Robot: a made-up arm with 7 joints. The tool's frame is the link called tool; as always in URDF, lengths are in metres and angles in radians. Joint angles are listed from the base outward. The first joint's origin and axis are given. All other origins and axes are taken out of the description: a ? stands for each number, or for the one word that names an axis. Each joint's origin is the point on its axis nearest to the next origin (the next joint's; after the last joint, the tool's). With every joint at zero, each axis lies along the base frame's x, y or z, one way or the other. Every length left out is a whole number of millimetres.
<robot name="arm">
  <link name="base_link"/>
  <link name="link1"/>
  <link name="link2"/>
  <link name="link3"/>
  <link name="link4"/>
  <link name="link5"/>
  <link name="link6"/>
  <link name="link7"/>
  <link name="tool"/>
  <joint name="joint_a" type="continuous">
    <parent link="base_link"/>
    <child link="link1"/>
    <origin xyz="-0.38 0 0.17"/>
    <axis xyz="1 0 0"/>
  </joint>
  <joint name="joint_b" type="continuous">
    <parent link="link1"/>
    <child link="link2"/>
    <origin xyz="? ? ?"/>
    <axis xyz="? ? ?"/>
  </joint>
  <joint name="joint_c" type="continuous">
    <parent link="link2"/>
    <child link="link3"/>
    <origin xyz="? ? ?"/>
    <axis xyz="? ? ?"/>
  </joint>
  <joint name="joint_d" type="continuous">
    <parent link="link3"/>
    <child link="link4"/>
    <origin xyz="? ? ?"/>
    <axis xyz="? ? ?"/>
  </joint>
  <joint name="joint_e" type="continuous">
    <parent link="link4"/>
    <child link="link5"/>
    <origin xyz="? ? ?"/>
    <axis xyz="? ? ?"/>
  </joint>
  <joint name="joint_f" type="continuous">
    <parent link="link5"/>
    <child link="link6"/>
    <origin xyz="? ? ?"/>
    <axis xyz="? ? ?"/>
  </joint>
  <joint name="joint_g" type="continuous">
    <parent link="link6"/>
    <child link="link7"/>
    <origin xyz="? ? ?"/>
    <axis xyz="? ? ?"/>
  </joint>
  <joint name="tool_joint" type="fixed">
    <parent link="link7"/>
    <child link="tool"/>
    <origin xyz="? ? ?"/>
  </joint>
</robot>
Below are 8 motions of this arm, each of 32 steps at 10 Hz.
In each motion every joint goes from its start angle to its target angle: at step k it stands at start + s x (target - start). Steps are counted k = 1, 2, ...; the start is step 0. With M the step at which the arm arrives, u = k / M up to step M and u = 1 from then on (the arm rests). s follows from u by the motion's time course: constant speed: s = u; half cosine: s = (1 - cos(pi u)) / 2; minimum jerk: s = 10 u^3 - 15 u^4 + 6 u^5.
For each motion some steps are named. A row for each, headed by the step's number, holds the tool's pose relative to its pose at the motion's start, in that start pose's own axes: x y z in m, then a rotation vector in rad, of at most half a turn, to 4 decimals.
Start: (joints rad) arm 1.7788 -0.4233 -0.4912 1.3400 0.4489 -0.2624 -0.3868
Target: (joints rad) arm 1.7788 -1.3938 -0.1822 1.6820 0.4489 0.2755 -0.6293
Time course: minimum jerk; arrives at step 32
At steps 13, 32:
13: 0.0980 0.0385 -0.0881 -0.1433 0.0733 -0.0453
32: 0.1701 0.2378 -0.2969 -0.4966 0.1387 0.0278

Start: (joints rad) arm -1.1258 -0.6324 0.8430 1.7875 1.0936 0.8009 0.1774
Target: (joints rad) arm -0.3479 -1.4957 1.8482 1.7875 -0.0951 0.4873 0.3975
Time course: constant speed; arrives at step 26
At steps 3, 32:
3: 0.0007 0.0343 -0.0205 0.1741 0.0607 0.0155
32: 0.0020 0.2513 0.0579 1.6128 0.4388 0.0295

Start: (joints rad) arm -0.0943 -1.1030 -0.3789 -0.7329 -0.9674 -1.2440 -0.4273
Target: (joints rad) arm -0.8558 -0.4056 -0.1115 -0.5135 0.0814 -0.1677 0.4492
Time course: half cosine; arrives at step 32
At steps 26, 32:
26: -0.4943 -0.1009 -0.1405 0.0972 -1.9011 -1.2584
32: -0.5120 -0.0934 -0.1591 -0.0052 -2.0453 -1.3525

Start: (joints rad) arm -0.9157 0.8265 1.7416 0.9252 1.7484 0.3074 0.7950
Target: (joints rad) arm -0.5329 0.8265 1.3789 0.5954 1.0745 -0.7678 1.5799
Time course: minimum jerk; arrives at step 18
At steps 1, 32:
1: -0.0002 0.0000 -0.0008 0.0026 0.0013 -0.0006
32: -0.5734 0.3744 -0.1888 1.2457 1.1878 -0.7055

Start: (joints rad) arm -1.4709 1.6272 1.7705 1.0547 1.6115 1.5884 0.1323
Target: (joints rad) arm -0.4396 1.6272 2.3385 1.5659 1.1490 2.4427 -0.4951
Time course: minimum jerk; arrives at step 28
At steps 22, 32:
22: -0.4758 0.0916 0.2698 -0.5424 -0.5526 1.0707
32: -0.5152 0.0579 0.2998 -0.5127 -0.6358 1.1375

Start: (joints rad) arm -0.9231 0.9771 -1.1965 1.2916 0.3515 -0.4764 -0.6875
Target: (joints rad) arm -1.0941 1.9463 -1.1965 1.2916 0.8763 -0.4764 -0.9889
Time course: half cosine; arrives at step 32
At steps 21, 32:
21: -0.5297 0.4616 0.1828 -0.8154 -0.5501 -0.2515
32: -0.7185 0.6047 0.1165 -1.0414 -0.7462 -0.4522

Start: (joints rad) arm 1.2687 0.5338 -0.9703 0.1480 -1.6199 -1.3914 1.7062
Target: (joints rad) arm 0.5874 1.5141 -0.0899 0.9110 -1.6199 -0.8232 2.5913
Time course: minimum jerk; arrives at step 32
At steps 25, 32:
25: 0.2619 -0.5737 0.6166 -0.6152 -0.0875 0.2486
32: 0.2171 -0.6307 0.6805 -0.6633 -0.0404 0.1888

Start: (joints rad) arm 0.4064 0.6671 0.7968 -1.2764 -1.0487 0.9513 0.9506
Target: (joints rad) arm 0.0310 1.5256 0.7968 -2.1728 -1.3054 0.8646 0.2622
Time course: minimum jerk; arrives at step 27
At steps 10, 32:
10: -0.0224 -0.0403 0.0555 -0.1457 0.0994 -0.1077
32: -0.0049 -0.1185 0.1195 -0.7502 0.5201 -0.1950

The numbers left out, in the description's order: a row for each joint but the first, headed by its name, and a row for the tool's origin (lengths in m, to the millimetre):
joint_b: xyz 0 -0.01 -0.09, axis 0 -1 0
joint_c: xyz -0.08 0 0.19, axis 0 0 -1
joint_d: xyz 0.01 0.05 0, axis 0 -1 0
joint_e: xyz 0.18 0 0.04, axis -1 0 0
joint_f: xyz 0 0.47 0.04, axis 0 -1 0
joint_g: xyz 0.31 0 0.08, axis 1 0 0
tool: xyz 0 -0.34 0.09

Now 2 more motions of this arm.
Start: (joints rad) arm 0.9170 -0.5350 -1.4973 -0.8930 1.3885 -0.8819 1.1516
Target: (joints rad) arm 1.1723 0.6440 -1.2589 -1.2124 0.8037 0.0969 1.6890
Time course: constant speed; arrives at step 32
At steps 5, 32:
5: 0.0187 0.0248 -0.0338 0.1098 -0.0270 -0.0080
32: 0.3273 0.1793 -0.0039 0.9310 -0.5531 0.0187

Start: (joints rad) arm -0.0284 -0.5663 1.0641 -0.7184 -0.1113 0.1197 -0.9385
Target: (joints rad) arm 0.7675 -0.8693 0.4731 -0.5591 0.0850 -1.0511 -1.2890
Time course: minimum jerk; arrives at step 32
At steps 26, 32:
26: -0.5643 0.9687 -0.2966 -1.3048 0.0701 1.6872
32: -0.6276 0.9673 -0.3347 -1.3882 0.0549 1.7555

